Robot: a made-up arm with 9 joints. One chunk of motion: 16 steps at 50 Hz.
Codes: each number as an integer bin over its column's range. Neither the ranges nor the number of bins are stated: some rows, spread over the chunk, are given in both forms.
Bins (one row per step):
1: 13 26 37 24 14 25 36 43 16
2: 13 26 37 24 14 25 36 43 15
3: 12 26 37 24 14 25 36 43 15
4: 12 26 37 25 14 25 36 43 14
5: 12 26 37 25 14 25 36 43 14
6: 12 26 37 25 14 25 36 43 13
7: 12 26 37 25 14 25 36 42 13
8: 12 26 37 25 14 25 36 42 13
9: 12 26 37 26 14 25 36 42 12
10: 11 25 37 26 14 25 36 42 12
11: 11 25 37 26 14 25 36 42 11
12: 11 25 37 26 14 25 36 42 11
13: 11 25 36 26 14 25 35 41 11
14: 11 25 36 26 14 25 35 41 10
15: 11 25 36 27 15 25 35 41 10
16: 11 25 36 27 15 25 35 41 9
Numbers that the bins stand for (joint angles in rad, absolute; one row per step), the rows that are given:
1: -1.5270 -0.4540 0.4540 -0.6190 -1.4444 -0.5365 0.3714 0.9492 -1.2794
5: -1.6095 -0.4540 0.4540 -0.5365 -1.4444 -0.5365 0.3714 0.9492 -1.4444
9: -1.6095 -0.4540 0.4540 -0.4540 -1.4444 -0.5365 0.3714 0.8667 -1.6095
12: -1.6921 -0.5365 0.4540 -0.4540 -1.4444 -0.5365 0.3714 0.8667 -1.6921
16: -1.6921 -0.5365 0.3714 -0.3714 -1.3619 -0.5365 0.2889 0.7841 -1.8571
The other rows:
2: -1.5270 -0.4540 0.4540 -0.6190 -1.4444 -0.5365 0.3714 0.9492 -1.3619
3: -1.6095 -0.4540 0.4540 -0.6190 -1.4444 -0.5365 0.3714 0.9492 -1.3619
4: -1.6095 -0.4540 0.4540 -0.5365 -1.4444 -0.5365 0.3714 0.9492 -1.4444
6: -1.6095 -0.4540 0.4540 -0.5365 -1.4444 -0.5365 0.3714 0.9492 -1.5270
7: -1.6095 -0.4540 0.4540 -0.5365 -1.4444 -0.5365 0.3714 0.8667 -1.5270
8: -1.6095 -0.4540 0.4540 -0.5365 -1.4444 -0.5365 0.3714 0.8667 -1.5270
10: -1.6921 -0.5365 0.4540 -0.4540 -1.4444 -0.5365 0.3714 0.8667 -1.6095
11: -1.6921 -0.5365 0.4540 -0.4540 -1.4444 -0.5365 0.3714 0.8667 -1.6921
13: -1.6921 -0.5365 0.3714 -0.4540 -1.4444 -0.5365 0.2889 0.7841 -1.6921
14: -1.6921 -0.5365 0.3714 -0.4540 -1.4444 -0.5365 0.2889 0.7841 -1.7746
15: -1.6921 -0.5365 0.3714 -0.3714 -1.3619 -0.5365 0.2889 0.7841 -1.7746

